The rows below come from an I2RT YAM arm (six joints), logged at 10 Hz.
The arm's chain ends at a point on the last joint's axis. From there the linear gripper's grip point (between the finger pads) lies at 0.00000 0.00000 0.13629 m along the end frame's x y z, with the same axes.
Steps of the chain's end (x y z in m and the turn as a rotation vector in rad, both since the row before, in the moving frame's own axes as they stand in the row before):
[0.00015 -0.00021 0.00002 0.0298 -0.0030 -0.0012]
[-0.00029 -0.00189 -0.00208 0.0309 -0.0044 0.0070]
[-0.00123 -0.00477 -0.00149 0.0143 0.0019 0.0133]
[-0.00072 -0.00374 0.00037 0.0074 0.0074 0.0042]
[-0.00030 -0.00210 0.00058 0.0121 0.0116 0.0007]
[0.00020 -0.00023 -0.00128 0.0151 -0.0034 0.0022]
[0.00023 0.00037 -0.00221 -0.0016 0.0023 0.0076]
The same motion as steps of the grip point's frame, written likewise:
[-0.00026 -0.00427 -0.00004 0.0298 -0.0030 -0.0012]
[-0.00087 -0.00610 -0.00215 0.0309 -0.0044 0.0070]
[-0.00096 -0.00672 -0.00150 0.0143 0.0019 0.0133]
[0.00029 -0.00475 0.00036 0.0074 0.0074 0.0042]
[0.00128 -0.00375 0.00056 0.0121 0.0116 0.0007]
[-0.00026 -0.00229 -0.00130 0.0151 -0.0034 0.0022]
[0.00054 0.00059 -0.00221 -0.0016 0.0023 0.0076]

